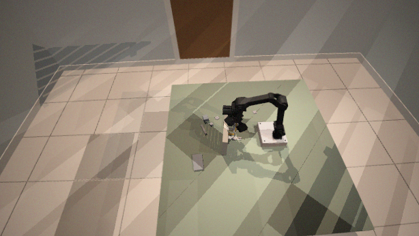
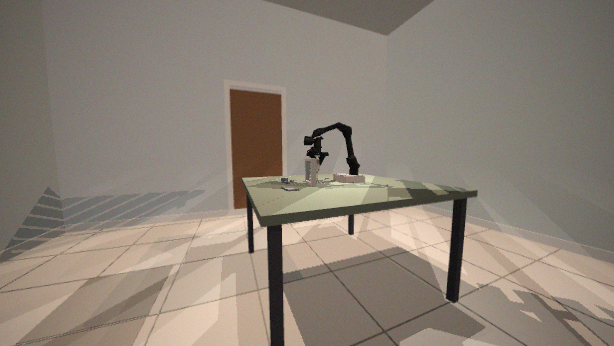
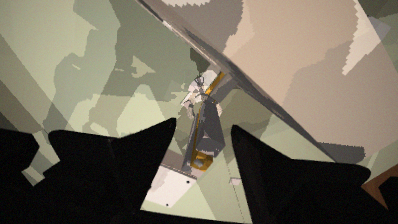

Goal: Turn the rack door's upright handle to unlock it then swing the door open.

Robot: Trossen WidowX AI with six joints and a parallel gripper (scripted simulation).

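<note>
Now: gripper tip 3 cm above the door handle and 1 cm to the right of it. Also, from my gripper tip: flat grey slab 25 cm ahead, 24 cm to the left, 13 cm below; then grey block 24 cm ahead, 14 cm to the right, 12 cm below; then short bar 25 cm ahead, 13 cm below, 4 cm to the right.
</note>
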